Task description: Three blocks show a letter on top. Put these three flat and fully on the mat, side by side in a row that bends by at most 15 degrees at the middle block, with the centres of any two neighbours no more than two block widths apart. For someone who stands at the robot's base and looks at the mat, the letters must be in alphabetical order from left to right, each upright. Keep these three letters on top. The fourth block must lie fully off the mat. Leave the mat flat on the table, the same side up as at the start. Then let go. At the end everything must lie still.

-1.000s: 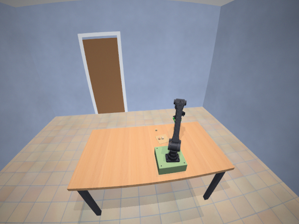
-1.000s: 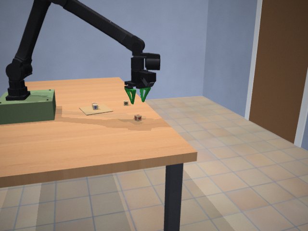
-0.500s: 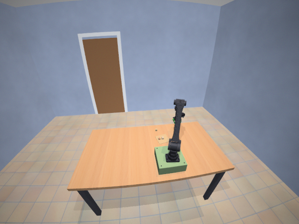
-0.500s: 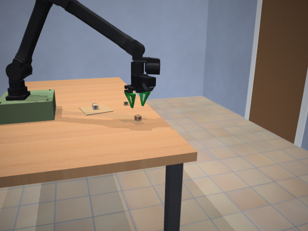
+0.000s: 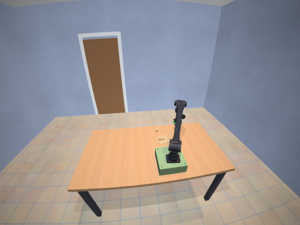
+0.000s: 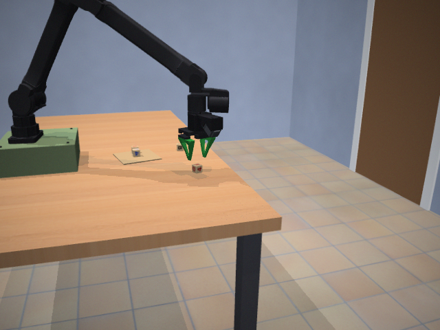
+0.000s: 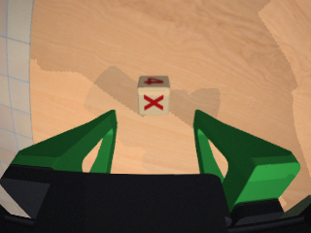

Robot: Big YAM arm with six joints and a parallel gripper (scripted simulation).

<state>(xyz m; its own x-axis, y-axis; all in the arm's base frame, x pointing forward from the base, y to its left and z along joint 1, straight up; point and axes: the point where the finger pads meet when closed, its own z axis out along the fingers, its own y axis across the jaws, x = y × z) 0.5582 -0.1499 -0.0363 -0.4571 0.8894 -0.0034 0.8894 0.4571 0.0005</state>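
Right now the tan mat is 20 cm behind my hand, 20 cm to the left of it and 5 cm below it.
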